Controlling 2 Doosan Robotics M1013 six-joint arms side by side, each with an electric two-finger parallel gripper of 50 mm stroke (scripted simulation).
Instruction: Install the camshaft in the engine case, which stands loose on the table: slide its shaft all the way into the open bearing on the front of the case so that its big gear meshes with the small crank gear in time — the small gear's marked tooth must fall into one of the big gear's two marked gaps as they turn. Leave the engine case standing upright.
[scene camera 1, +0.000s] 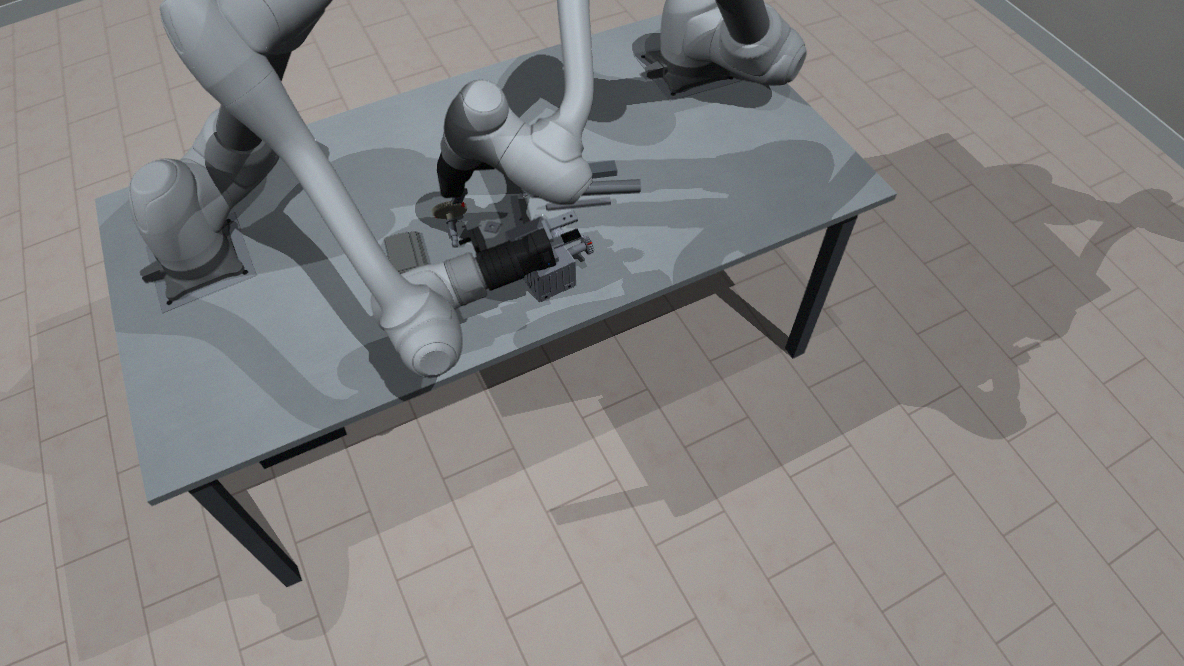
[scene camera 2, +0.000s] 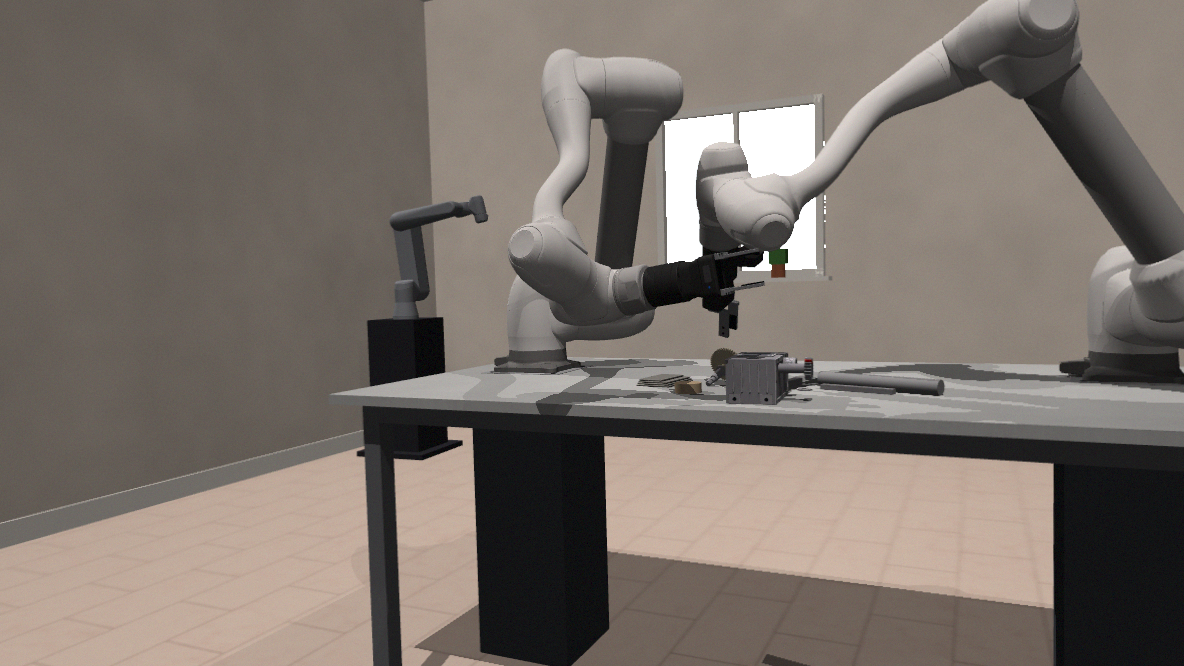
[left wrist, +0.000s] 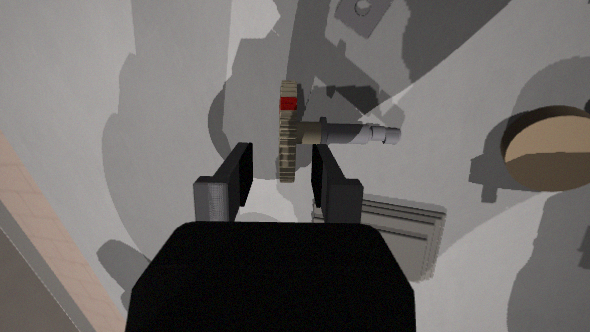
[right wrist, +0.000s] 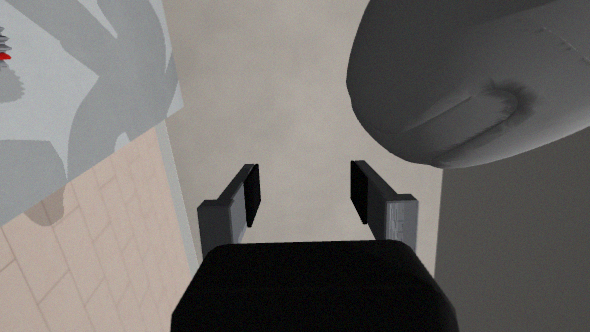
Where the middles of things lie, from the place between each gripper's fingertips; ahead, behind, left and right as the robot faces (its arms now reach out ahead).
Right now my left hand (scene camera 2: 728, 332) is 15 cm to the left of the ribbed plate stack (scene camera 1: 405, 250) and 12 cm above it.
The ribbed plate stack is 31 cm behind my right hand, 26 cm to the right of it and 24 cm below it.
